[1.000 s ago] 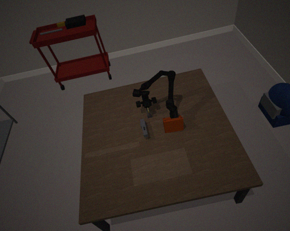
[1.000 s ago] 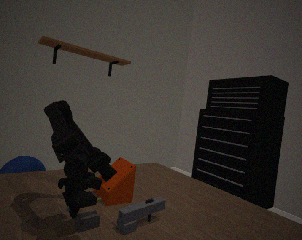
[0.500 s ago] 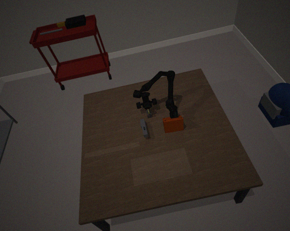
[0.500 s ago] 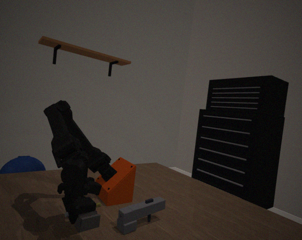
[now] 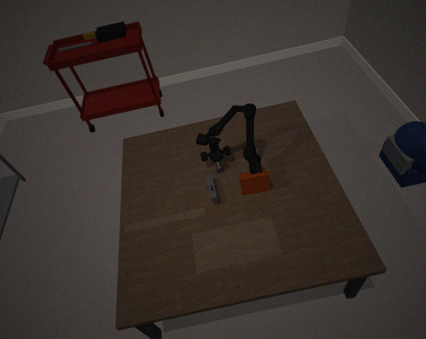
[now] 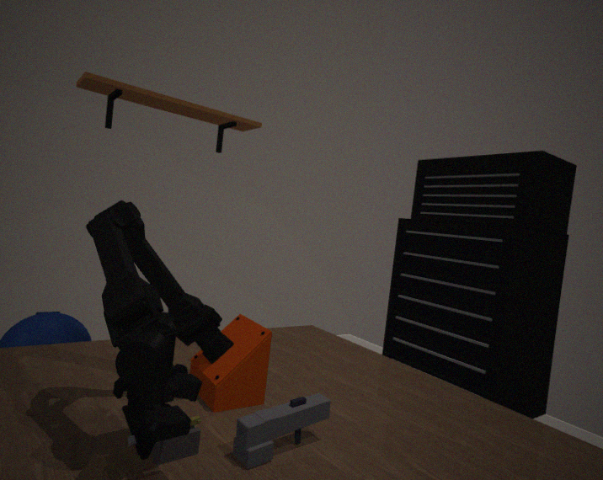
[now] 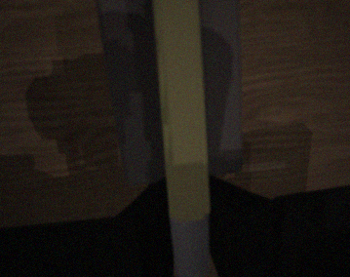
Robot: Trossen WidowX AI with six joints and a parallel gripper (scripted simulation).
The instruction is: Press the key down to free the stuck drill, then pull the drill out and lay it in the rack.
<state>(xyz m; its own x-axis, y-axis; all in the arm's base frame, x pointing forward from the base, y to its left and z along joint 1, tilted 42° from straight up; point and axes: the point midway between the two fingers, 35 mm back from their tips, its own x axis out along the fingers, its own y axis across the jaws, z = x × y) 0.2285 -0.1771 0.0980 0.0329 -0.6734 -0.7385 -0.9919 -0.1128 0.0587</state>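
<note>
The drill is 40 mm to the left of my gripper tip and 40 mm above it. From my gripper tip the other things lie so: grey housing block (50 mm ahead, 230 mm to the left, 40 mm above); then small dark key (40 mm ahead, 260 mm to the left, 40 mm above); then small grey rack (10 mm behind, 50 mm to the left, 10 mm above).
</note>
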